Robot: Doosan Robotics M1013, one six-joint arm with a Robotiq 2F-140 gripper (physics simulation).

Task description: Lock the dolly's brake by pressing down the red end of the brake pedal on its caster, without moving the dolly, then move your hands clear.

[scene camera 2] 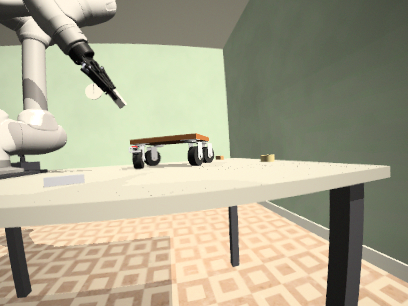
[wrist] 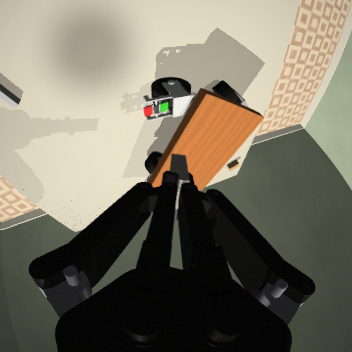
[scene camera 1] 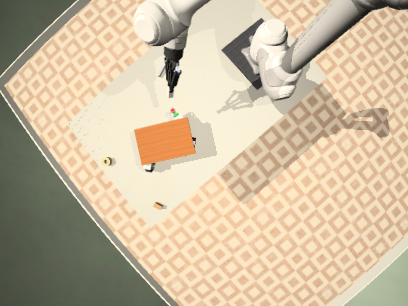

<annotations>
dolly: scene camera 2 197, 155; wrist; scene camera 1
same spot on dolly: [wrist: 214, 125] = [scene camera 1: 179, 131]
</annotations>
